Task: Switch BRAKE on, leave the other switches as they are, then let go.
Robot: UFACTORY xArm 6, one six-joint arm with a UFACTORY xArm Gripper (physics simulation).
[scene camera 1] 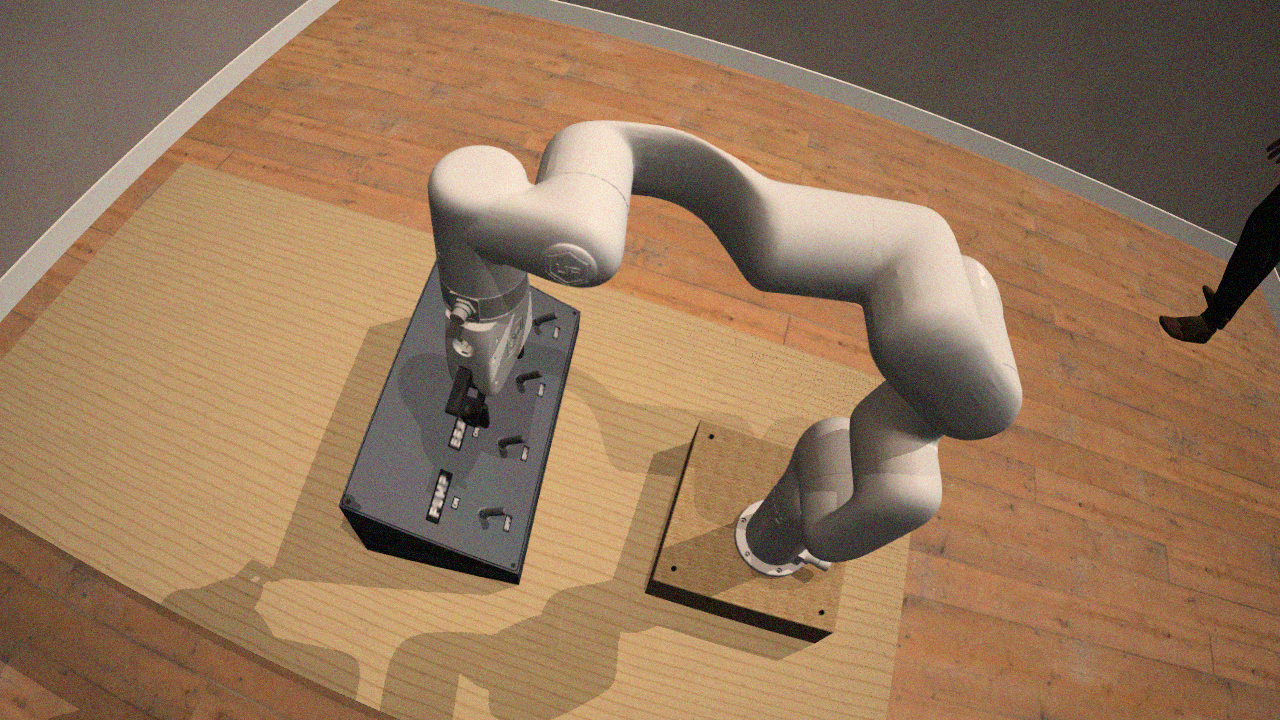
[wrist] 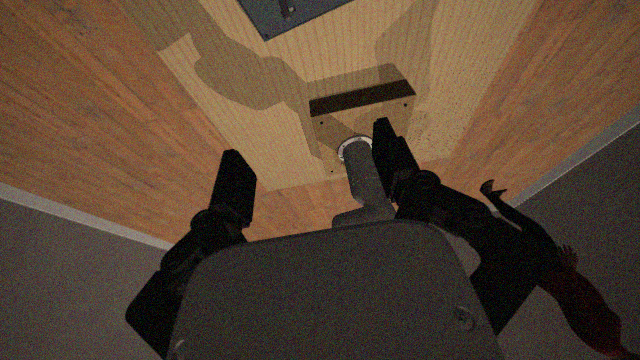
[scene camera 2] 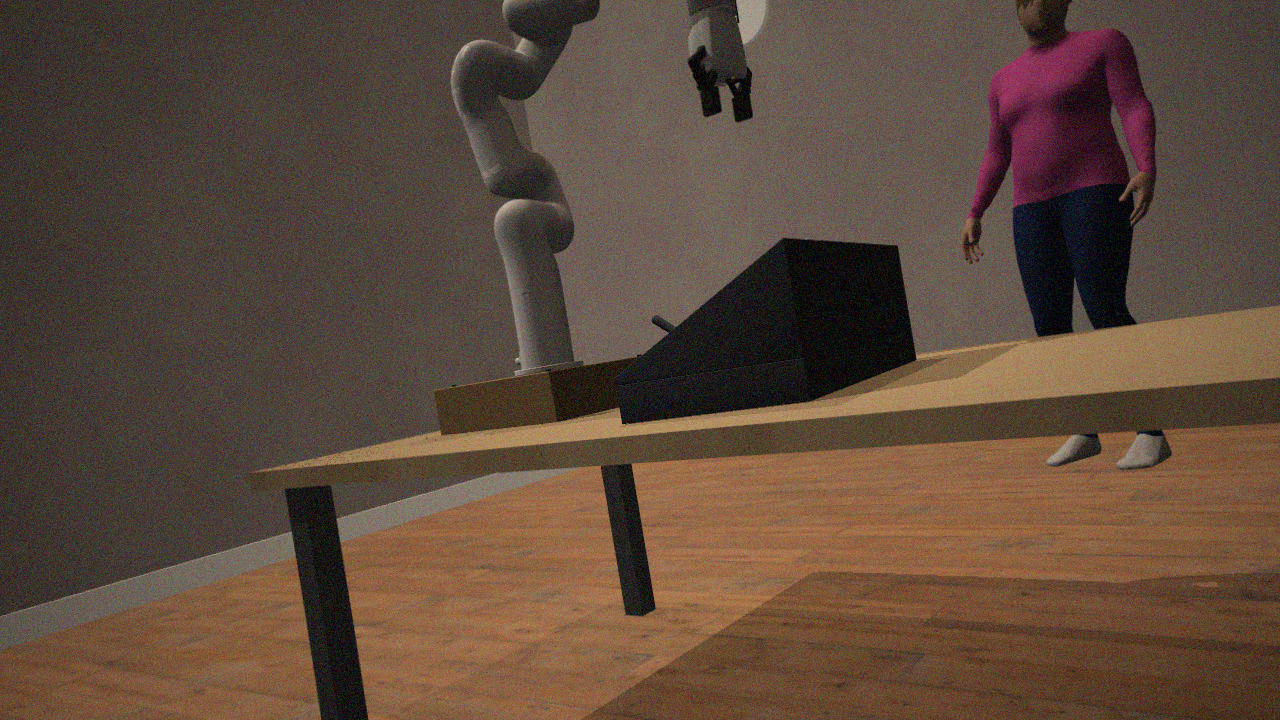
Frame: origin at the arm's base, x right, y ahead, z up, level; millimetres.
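Seen in the pictures: gripper, fingertip midpoint: (scene camera 1: 492,386) (wrist: 308,149) (scene camera 2: 728,117); arm's base at its link origin: (scene camera 1: 773,538) (wrist: 355,148) (scene camera 2: 549,370).
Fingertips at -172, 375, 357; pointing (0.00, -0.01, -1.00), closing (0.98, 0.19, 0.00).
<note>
Offsets run from my fingertips to a thing's top centre, as dx, dy, dz. "spot": to the spot under its first point.
A dark sloped switch panel (scene camera 1: 393,465) (scene camera 2: 716,353) (wrist: 320,14) stands on the table. In scene camera 1 it carries a row of black levers: the nearest lever @(-19, +4, -306) (scene camera 1: 491,513) is beside the label PUMP @(spot: -45, +81, -310) (scene camera 1: 439,495), then a second lever @(+94, +44, -306) (scene camera 1: 511,442), a third lever @(+207, +84, -306) (scene camera 1: 529,378) and the farthest lever @(+321, +125, -306) (scene camera 1: 545,319). A second label @(+67, +121, -306) (scene camera 1: 457,433) is partly covered and unreadable; the labels farther up are hidden by the arm. I cannot tell which lever is BRAKE. My gripper (scene camera 1: 469,413) (scene camera 2: 726,114) (wrist: 308,149) is open and empty, high above the panel.
The arm's base stands on a wooden block (scene camera 1: 680,537) (scene camera 2: 496,407) (wrist: 332,132) beside the panel on the table (scene camera 1: 223,268) (scene camera 2: 1074,411). A person in a pink top (scene camera 2: 1065,116) stands beyond the table. Another person's legs (scene camera 1: 1248,259) show at the right in scene camera 1.
</note>
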